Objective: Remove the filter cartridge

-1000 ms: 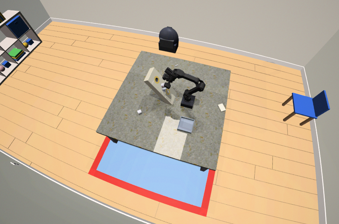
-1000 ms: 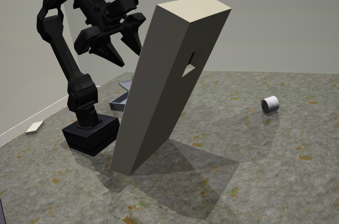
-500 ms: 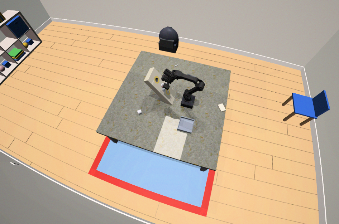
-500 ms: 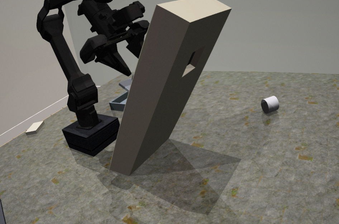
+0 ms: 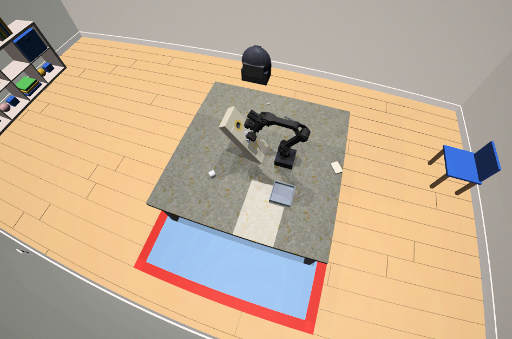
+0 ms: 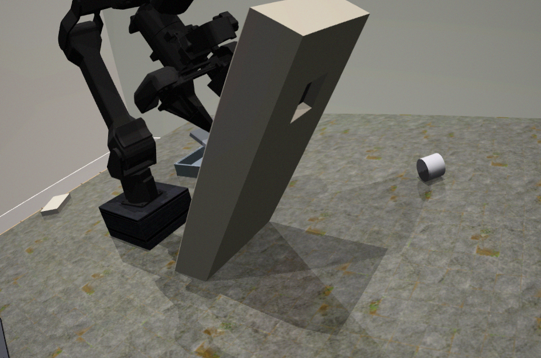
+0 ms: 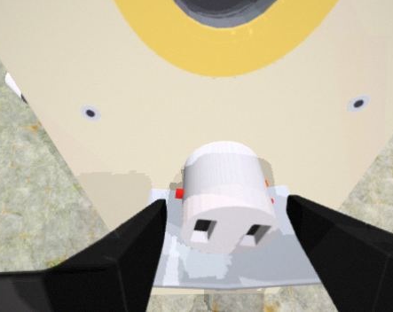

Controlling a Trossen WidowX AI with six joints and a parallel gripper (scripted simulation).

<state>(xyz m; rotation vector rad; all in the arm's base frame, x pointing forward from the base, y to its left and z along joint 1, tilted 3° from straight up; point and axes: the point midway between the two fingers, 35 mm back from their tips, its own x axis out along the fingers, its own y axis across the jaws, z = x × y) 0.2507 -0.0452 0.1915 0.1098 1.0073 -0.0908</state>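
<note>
My gripper tip is now right at the filter cartridge. From my gripper tip the other things lie so: pale ledge 40 mm below, 10 mm behind; grey tray 330 mm to the left, 290 mm behind, 210 mm below; pale flat block 670 mm behind, 210 mm below, 50 mm to the left.
</note>
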